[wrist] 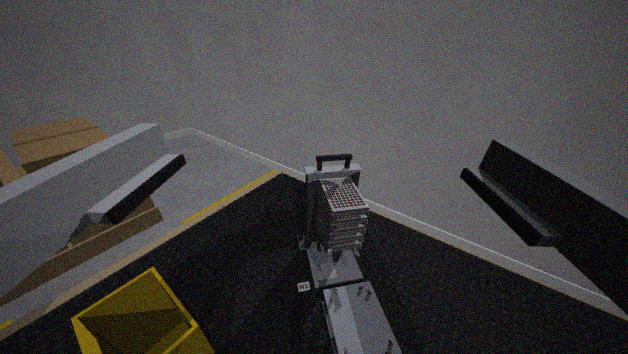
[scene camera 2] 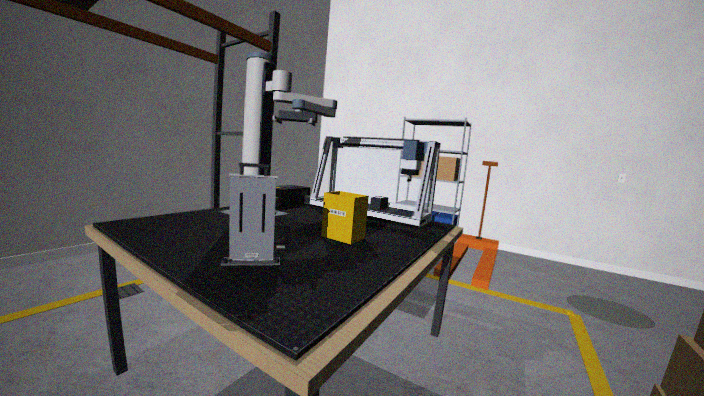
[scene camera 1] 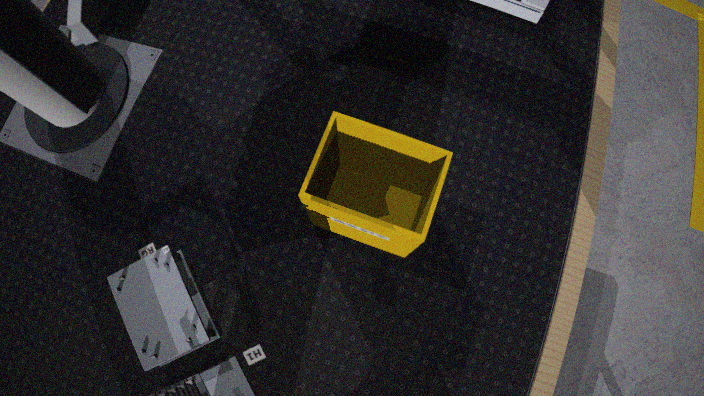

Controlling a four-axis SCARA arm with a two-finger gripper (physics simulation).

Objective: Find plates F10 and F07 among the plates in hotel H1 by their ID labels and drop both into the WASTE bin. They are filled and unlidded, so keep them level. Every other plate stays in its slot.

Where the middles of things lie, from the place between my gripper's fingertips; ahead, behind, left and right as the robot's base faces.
My hand is 120 mm short of the plate f01 (wrist: 342, 197), 290 mm to the left of it and 250 mm above it. Also, from my hand: hotel H1 (scene camera 2: 251, 240): 180 mm ahead, 340 mm to the right, 370 mm below; grey plate nest (scene camera 1: 157, 309): 20 mm behind, 160 mm to the right, 460 mm below.
